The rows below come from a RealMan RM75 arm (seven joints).
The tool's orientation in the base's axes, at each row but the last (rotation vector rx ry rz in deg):
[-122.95 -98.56 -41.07]
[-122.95 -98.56 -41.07]
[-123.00 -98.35 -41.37]
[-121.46 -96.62 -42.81]
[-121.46 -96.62 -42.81]
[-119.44 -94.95 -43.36]
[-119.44 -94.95 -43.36]
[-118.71 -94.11 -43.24]
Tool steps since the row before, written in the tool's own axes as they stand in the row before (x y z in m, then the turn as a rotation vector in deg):
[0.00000 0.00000 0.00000 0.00 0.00 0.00]
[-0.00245 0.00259 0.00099 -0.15 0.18 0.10]
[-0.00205 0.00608 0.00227 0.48 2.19 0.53]
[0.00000 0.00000 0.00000 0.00 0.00 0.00]
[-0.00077 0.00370 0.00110 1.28 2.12 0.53]
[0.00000 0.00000 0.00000 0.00 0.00 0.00]
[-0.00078 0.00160 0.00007 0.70 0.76 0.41]
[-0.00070 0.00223 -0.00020 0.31 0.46 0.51]
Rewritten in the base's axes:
[0.00000 0.00000 0.00000 0.00 0.00 0.00]
[0.00231 -0.00211 -0.00198 0.17 -0.11 -0.15]
[0.00600 -0.00196 -0.00255 2.30 0.14 0.00]
[0.00000 0.00000 0.00000 0.00 0.00 0.00]
[0.00367 -0.00091 -0.00110 2.36 0.79 0.46]
[0.00000 0.00000 0.00000 0.00 0.00 0.00]
[0.00144 -0.00094 -0.00047 0.93 0.60 0.14]
[0.00201 -0.00118 -0.00022 0.59 0.43 -0.19]

